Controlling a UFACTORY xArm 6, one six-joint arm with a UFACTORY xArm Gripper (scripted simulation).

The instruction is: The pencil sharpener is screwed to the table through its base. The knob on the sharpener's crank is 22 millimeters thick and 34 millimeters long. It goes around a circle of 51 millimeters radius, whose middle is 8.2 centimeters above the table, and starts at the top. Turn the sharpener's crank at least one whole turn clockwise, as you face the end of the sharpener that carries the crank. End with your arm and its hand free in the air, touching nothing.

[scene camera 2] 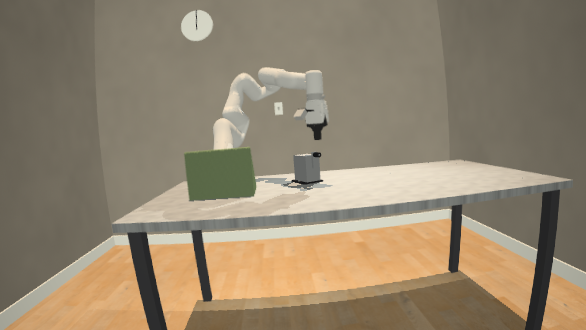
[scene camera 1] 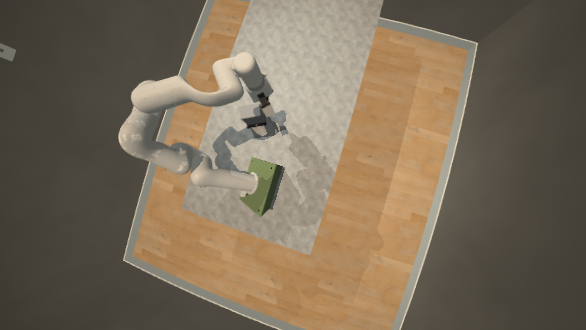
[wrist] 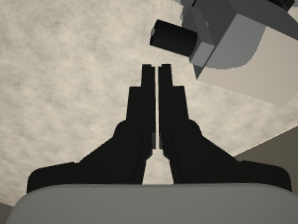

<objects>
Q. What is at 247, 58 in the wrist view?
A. A grey pencil sharpener.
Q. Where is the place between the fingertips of my gripper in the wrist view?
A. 156, 83
</objects>
